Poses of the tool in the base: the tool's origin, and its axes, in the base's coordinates. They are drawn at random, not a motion.
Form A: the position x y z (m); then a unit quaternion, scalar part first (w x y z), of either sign.
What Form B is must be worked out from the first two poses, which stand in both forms.
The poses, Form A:
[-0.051, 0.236, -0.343, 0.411, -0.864, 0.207, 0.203]
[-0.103, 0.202, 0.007, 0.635, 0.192, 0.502, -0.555]
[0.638, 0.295, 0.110, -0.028, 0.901, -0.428, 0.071]
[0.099, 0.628, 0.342, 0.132, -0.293, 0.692, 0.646]
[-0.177, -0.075, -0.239, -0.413, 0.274, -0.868, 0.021]
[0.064, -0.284, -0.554, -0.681, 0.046, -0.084, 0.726]
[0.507, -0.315, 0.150, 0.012, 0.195, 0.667, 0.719]
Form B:
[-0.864, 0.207, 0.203, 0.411, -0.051, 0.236, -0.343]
[0.192, 0.502, -0.555, 0.635, -0.103, 0.202, 0.007]
[-0.901, 0.428, -0.071, 0.028, 0.638, 0.295, 0.110]
[-0.293, 0.692, 0.646, 0.132, 0.099, 0.628, 0.342]
[-0.274, 0.868, -0.021, 0.413, -0.177, -0.075, -0.239]
[-0.046, 0.084, -0.726, 0.681, 0.064, -0.284, -0.554]
[0.195, 0.667, 0.719, 0.012, 0.507, -0.315, 0.150]

